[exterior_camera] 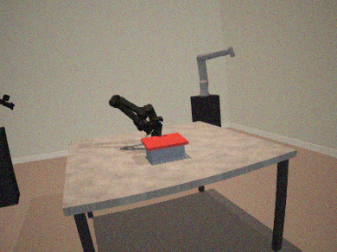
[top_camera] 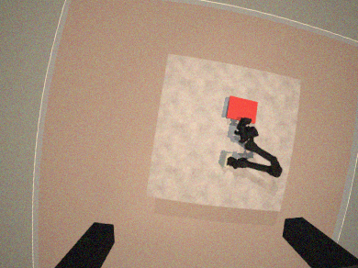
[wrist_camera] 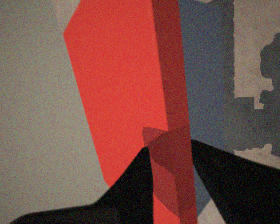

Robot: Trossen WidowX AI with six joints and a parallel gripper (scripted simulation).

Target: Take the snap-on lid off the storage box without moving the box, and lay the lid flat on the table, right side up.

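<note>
Right now the lid is 8 cm ahead of my gripper tip and 1 cm to the right of it. The rest, counted from my gripper tip: storage box (8 cm ahead, 1 cm to the right, 6 cm below).
</note>
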